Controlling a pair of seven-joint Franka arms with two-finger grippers.
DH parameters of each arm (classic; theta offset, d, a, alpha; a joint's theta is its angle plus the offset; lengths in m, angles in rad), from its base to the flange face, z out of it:
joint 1: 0 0.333 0 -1.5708
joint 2: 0 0 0 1.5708
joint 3: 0 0.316 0.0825 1.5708
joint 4: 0 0 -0.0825 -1.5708
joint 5: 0 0.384 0 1.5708
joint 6: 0 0 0.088 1.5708
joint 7: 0 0.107 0 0
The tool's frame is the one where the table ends.
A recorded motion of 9 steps. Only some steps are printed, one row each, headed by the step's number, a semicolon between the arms.
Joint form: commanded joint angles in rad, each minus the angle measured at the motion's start. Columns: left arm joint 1, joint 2, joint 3, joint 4, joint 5, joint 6, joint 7; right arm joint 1, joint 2, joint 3, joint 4, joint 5, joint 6, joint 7.
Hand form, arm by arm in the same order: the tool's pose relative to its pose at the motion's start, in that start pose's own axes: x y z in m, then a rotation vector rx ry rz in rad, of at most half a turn. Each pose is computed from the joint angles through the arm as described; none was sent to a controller.
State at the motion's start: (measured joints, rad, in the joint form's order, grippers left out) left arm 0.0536 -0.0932 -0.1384 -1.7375 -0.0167 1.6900 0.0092; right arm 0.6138 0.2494 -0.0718 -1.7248 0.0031 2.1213 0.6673
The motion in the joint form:
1: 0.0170 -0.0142 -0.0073 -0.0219 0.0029 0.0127 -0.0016; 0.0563 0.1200 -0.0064 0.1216 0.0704 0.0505 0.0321
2: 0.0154 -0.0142 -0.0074 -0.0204 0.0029 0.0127 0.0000; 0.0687 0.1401 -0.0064 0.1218 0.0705 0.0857 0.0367
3: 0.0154 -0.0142 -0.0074 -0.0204 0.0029 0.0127 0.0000; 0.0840 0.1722 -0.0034 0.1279 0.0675 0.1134 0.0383
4: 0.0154 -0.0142 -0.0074 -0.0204 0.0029 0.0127 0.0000; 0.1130 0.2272 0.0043 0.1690 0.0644 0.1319 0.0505
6: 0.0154 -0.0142 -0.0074 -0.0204 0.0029 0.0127 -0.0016; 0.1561 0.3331 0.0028 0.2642 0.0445 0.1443 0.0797
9: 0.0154 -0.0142 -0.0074 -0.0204 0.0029 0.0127 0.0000; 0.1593 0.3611 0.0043 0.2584 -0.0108 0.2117 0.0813
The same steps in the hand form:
1: -0.0037 -0.0048 0.0018 0.0061 0.0047 -0.0112; 0.0021 -0.0525 0.0192 0.0777 0.0038 0.0164
2: -0.0036 -0.0039 0.0011 0.0061 0.0062 -0.0078; -0.0011 -0.0613 0.0295 0.0877 0.0152 0.0097
3: -0.0036 -0.0039 0.0011 0.0061 0.0062 -0.0078; -0.0070 -0.0733 0.0461 0.0879 0.0171 -0.0078
4: -0.0036 -0.0039 0.0011 0.0061 0.0062 -0.0078; -0.0180 -0.0991 0.0635 0.0936 0.0175 -0.0336
6: -0.0036 -0.0039 0.0011 0.0061 0.0062 -0.0094; -0.0284 -0.1354 0.0936 0.0850 0.0283 -0.0619
9: -0.0036 -0.0039 0.0011 0.0061 0.0062 -0.0078; -0.0285 -0.1394 0.1100 0.0789 0.0829 -0.0998

